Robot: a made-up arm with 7 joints. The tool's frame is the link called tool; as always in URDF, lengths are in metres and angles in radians.
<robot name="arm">
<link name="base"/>
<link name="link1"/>
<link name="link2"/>
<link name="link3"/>
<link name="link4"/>
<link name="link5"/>
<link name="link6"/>
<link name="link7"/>
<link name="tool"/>
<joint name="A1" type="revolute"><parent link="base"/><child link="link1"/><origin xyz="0.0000 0.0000 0.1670"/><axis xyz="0 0 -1"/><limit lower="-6.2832" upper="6.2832"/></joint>
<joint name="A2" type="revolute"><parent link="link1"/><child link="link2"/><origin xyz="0.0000 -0.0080 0.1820"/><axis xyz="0 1 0"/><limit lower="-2.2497" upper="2.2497"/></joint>
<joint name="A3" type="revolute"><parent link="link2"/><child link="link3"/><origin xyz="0.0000 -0.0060 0.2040"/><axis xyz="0 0 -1"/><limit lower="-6.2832" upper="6.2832"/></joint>
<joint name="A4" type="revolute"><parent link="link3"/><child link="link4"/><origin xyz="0.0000 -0.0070 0.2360"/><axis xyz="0 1 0"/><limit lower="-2.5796" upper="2.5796"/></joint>
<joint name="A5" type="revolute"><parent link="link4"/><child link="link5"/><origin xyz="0.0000 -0.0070 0.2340"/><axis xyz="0 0 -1"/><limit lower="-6.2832" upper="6.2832"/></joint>
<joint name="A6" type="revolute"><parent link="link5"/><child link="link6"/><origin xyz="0.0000 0.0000 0.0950"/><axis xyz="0 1 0"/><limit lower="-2.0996" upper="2.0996"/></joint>
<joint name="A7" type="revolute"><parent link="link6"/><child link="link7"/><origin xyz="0.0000 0.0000 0.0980"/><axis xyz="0 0 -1"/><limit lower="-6.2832" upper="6.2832"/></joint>
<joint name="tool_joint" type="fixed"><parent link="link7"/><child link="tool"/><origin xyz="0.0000 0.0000 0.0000" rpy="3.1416 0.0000 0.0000"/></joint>
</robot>
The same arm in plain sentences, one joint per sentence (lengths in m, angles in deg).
The arm has seven revolute joints in a row. What follows holds with every joint at zero, and every direction is one of the base frame's. Joint 1 is mounted 0.1670 m along +z from the base frame's origin and rotates about -z, from -360.00 to 360.00 deg. Joint 2 is mounted 0.0080 m along -y and 0.1820 m along +z from joint 1 and rotates about +y, from -128.90 to 128.90 deg. Joint 3 is mounted 0.0060 m along -y and 0.2040 m along +z from joint 2 and rotates about -z, from -360.00 to 360.00 deg. Joint 4 is mounted 0.0070 m along -y and 0.2360 m along +z from joint 3 and rotates about +y, from -147.80 to 147.80 deg. Joint 5 is mounted 0.0070 m along -y and 0.2340 m along +z from joint 4 and rotates about -z, from -360.00 to 360.00 deg. Joint 6 is mounted 0.0950 m along +z from joint 5 and rotates about +y, from -120.30 to 120.30 deg. Joint 7 is mounted 0.0980 m along +z from joint 6 and rotates about -z, from -360.00 to 360.00 deg. The tool frame, which is the frame that the pose is given for, is mounted at the same point as joint 7; its axes are the base frame's turned by roll -180.00, pitch 0.00 and yaw 0.00 deg (as in URDF: about the fixed x, then y, then z).
